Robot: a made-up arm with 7 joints.
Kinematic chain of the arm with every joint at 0, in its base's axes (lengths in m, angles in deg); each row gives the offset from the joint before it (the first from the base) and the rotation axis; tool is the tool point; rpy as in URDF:
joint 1: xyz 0 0 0.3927 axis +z
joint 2: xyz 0 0 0 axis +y
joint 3: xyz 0 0 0.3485 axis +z
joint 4: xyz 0.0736 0 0 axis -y
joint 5: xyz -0.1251 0 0.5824 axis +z
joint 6: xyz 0 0 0 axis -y
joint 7: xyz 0.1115 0 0 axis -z
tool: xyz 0 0 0 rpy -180 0 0
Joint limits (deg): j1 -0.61..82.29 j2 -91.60..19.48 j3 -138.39..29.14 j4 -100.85..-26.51 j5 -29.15..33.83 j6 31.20..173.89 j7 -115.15..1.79
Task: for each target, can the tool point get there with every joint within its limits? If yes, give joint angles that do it. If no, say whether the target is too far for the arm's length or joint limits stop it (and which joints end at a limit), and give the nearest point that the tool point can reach.
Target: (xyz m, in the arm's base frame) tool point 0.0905 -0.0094 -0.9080
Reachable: no: too far | nearest point 0.4038 -0.3121 -0.1798 | short by 0.849 m
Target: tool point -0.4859 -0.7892 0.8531
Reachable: yes | joints 40.75 -62.71 -87.73 -36.41 4.27 146.42 -96.89
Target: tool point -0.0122 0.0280 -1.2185
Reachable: no: too far | nearest point -0.2627 -0.4457 -0.1836 | short by 1.165 m
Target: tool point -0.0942 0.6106 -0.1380
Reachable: no: joint limits stop it (at a limit: joint 1, joint 2, joint 4, joint 6) | nearest point -0.0640 0.7504 0.4055 | short by 0.562 m
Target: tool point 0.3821 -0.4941 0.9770
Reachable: yes | joints 28.85 -39.62 -52.76 -93.59 -23.06 65.89 -18.11
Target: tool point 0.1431 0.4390 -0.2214
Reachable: no: joint limits stop it (at a limit: joint 2, joint 4, joint 6) | nearest point 0.2334 0.7161 0.3991 | short by 0.686 m
